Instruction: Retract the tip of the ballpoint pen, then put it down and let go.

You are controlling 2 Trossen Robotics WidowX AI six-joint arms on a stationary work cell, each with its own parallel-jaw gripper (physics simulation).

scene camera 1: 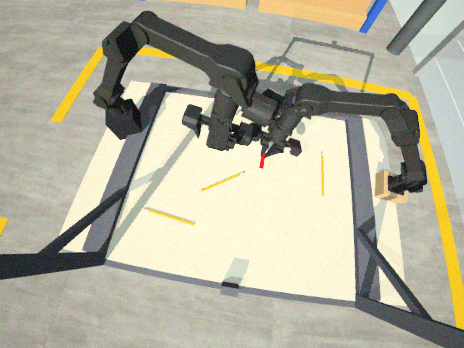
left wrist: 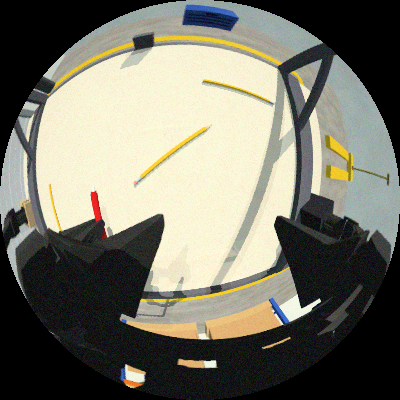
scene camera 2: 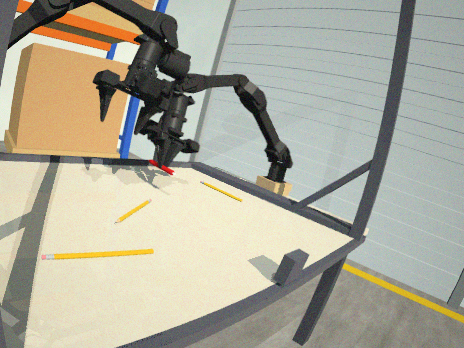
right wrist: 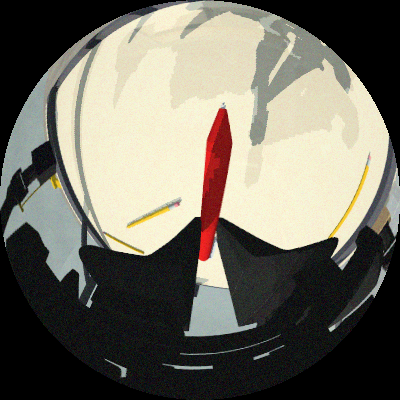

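Seen in the pictures: left gripper, between the fingertips: [left wrist: 222,220] [scene camera 2: 118,128] [right wrist: 58,258]; right gripper, between the fingertips: [scene camera 1: 262,156] [left wrist: 100,219] [scene camera 2: 162,168] [right wrist: 207,222]; left arm's base, origin of its link: [scene camera 1: 118,111] [left wrist: 326,221] [right wrist: 34,169]; right arm's base, origin of its link: [scene camera 1: 395,185] [scene camera 2: 275,180].
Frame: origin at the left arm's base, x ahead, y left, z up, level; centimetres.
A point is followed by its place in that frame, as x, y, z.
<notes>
My right gripper [scene camera 1: 264,154] @(47.2, -29.6, -3.5) [scene camera 2: 161,165] @(47.2, -29.6, -3.5) [right wrist: 207,222] @(47.2, -29.6, -3.5) is shut on the red ballpoint pen [scene camera 1: 262,161] @(46.1, -31.9, -2.5) [scene camera 2: 165,169] @(45.6, -31.4, -3.0) [left wrist: 96,206] @(45.6, -31.7, -2.8) [right wrist: 216,145] @(49.9, -24.4, -2.6) near the pen's rounded red end. It holds the pen above the table, apart from its shadow. The pen's far end tapers, and a small silvery point shows there in the right wrist view. My left gripper [scene camera 1: 220,136] @(30.6, -25.4, 6.0) [scene camera 2: 120,126] @(30.6, -25.4, 6.0) [left wrist: 222,220] @(30.6, -25.4, 6.0) is open and empty, over the table close to the right gripper. Its near finger hides part of the pen in the left wrist view.
Several yellow pencils lie on the table: one near the middle [scene camera 1: 222,181] @(31.5, -33.1, -9.9) [scene camera 2: 132,211] @(29.7, -33.5, -10.1) [left wrist: 172,152] @(31.3, -32.7, -10.1), one at the left [scene camera 1: 170,216] @(11.0, -41.0, -9.9) [scene camera 2: 97,254] @(9.6, -40.7, -10.1), one at the right [scene camera 1: 322,174] @(70.2, -40.0, -10.0) [scene camera 2: 221,191] @(70.2, -39.9, -10.3). A dark post [scene camera 1: 230,285] @(25.4, -66.5, -6.9) [scene camera 2: 291,267] @(22.2, -67.4, -6.4) stands at the front edge. Frame bars border the table.
</notes>
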